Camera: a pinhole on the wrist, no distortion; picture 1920 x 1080 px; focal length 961.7 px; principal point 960.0 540.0 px. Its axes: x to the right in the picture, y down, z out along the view. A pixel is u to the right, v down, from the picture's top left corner.
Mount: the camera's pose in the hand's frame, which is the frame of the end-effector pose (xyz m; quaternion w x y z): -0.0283 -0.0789 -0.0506 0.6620 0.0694 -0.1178 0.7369
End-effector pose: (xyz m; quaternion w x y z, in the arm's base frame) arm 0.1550 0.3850 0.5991 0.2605 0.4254 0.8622 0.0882
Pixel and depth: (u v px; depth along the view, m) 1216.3 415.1 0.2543
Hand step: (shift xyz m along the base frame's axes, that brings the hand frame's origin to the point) 0.0671 -0.0768 -0.2049
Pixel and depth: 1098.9 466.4 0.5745
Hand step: 0.1875 -0.1480 -0.4935
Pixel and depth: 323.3 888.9 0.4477
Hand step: -0.0996 -0.4701 -0.3653
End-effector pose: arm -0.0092 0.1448 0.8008 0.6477 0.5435 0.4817 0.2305
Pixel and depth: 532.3 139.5 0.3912
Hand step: 0.2390 -0.1345 -0.3748
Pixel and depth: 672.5 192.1 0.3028
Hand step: 0.1770 -0.1194 -0.2584
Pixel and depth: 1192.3 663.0 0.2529
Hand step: 0.1250 -0.1932 -0.0649
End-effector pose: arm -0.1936 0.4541 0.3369 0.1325 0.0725 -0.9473 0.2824
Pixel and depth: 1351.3 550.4 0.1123
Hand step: 0.0381 -0.0898 -0.0341
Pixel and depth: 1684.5 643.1 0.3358
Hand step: 0.0203 -0.1197 -0.3389
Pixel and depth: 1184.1 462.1 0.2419
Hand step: 0.0038 -0.1806 -0.1231
